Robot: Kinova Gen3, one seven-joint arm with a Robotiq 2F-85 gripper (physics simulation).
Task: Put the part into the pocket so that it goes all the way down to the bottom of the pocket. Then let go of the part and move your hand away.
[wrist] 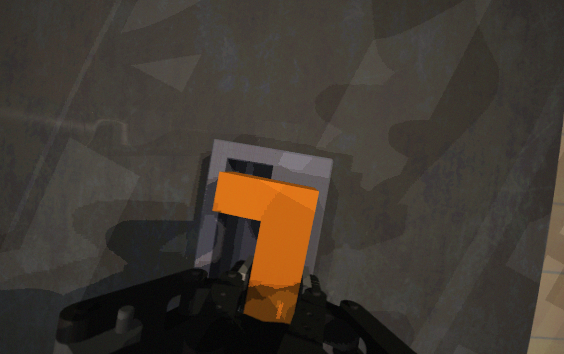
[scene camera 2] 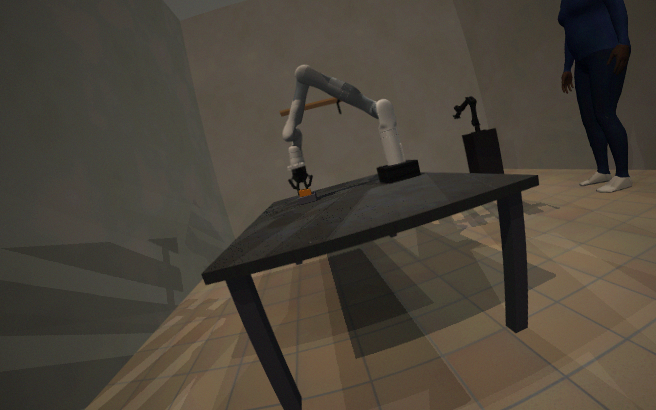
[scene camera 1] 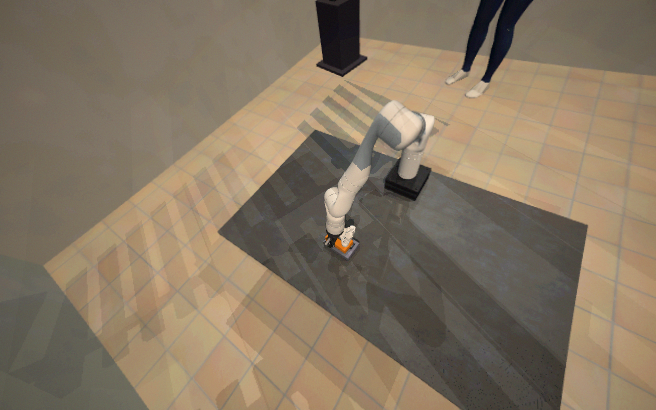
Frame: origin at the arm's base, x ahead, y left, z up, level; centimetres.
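Seen in the pictures: gripper, between the fingertips: (wrist: 276, 273) (scene camera 1: 334, 243); arm's base, origin of its link: (scene camera 2: 396, 163) (scene camera 1: 407, 172).
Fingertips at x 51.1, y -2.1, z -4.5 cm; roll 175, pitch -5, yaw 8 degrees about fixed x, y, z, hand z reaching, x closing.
Pixels of each thing's top centre, then the offset from my fingertips to it. Level surfaces: height alone.
- orange L-shaped part, centre of its top: (wrist: 252, 272) (scene camera 1: 338, 239) (scene camera 2: 305, 189) dx -1.8, dy +1.3, dz +3.4 cm
- grey pocket block, centre of its top: (wrist: 257, 242) (scene camera 1: 340, 242) (scene camera 2: 307, 194) dx -2.1, dy +2.0, dz +0.2 cm
- dark table, height of its surface: dz -3.4 cm
The orange L-shaped part (scene camera 1: 343, 245) (scene camera 2: 305, 193) (wrist: 285, 225) is held flat, low over the grey pocket block (scene camera 1: 346, 256) (scene camera 2: 314, 198) (wrist: 310, 166). My gripper (scene camera 1: 331, 241) (scene camera 2: 302, 187) (wrist: 276, 273) is shut on the long arm of the part. In the wrist view, dark strips of the pocket show beyond the part's short arm and left of its long arm. The part's right side covers some of the block's right rim. The part looks above the pocket, not down in it; whether its underside touches the block cannot be told. The near end of the block is hidden by the gripper.
The block stands on the dark table (scene camera 1: 475, 250) (scene camera 2: 375, 215). The arm's black base (scene camera 1: 407, 182) (scene camera 2: 398, 171) stands behind it, at the table's back edge. A black pedestal (scene camera 1: 340, 37) (scene camera 2: 482, 150) and a person (scene camera 1: 500, 42) (scene camera 2: 600, 75) stand beyond the table.
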